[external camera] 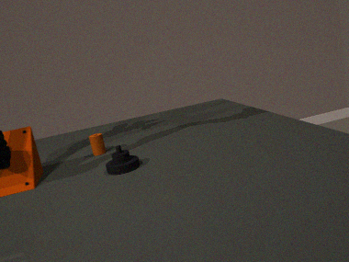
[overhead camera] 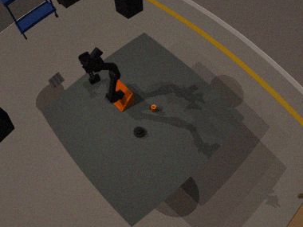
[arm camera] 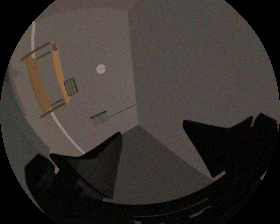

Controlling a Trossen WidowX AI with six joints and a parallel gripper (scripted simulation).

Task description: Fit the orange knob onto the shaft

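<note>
Right now my gripper tip is 750 mm above the knob, 330 mm to the right of it and 110 mm short of it. The rest, counted from my gripper tip: dark pedestal: 750 mm below, 170 mm ahead, 120 mm to the left.
</note>
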